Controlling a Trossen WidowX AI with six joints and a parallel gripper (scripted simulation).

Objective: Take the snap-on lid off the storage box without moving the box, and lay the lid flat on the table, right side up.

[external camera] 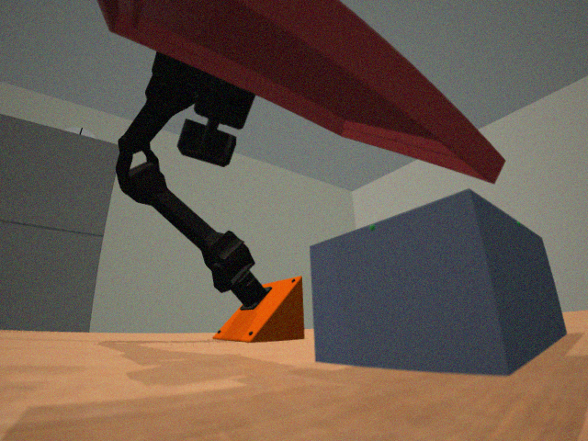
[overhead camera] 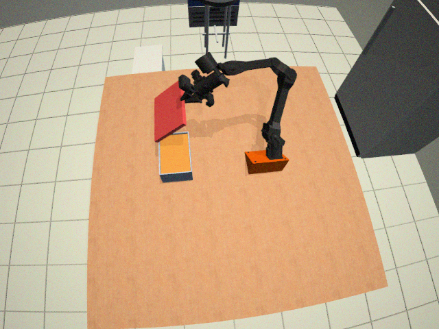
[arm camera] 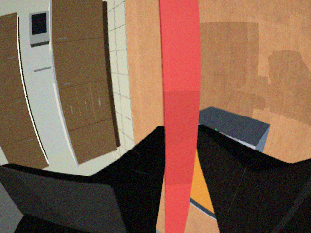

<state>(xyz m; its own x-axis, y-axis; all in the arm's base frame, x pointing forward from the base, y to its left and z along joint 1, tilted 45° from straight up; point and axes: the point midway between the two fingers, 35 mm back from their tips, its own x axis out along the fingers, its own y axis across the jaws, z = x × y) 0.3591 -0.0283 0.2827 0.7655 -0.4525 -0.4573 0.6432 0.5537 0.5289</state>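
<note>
The red lid lies 60 mm ahead of my gripper tip and 50 mm below it. The rest, counted from my gripper tip: blue storage box 180 mm below, 170 mm to the left, 50 mm ahead.
</note>
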